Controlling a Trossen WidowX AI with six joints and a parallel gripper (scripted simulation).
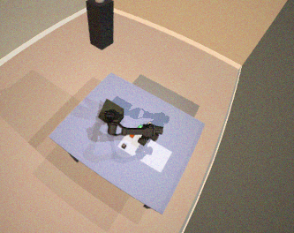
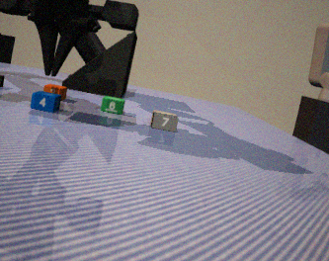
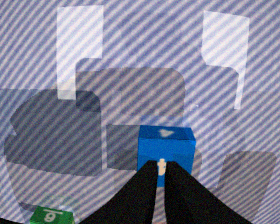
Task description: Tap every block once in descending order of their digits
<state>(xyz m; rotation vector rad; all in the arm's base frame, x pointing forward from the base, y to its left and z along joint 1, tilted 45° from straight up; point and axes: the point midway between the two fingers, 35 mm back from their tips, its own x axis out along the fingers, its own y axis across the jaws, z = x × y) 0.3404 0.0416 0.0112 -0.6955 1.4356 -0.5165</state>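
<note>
The blue block marked 4 is 3 cm below my gripper tip, 1 cm to the right of it and 1 cm behind it. Round my gripper tip: orange block: 11 cm behind, 3 cm to the right, 3 cm below; green block: 10 cm behind, 7 cm to the left, 3 cm below; grey block: 15 cm to the left, 5 cm behind, 3 cm below.
</note>
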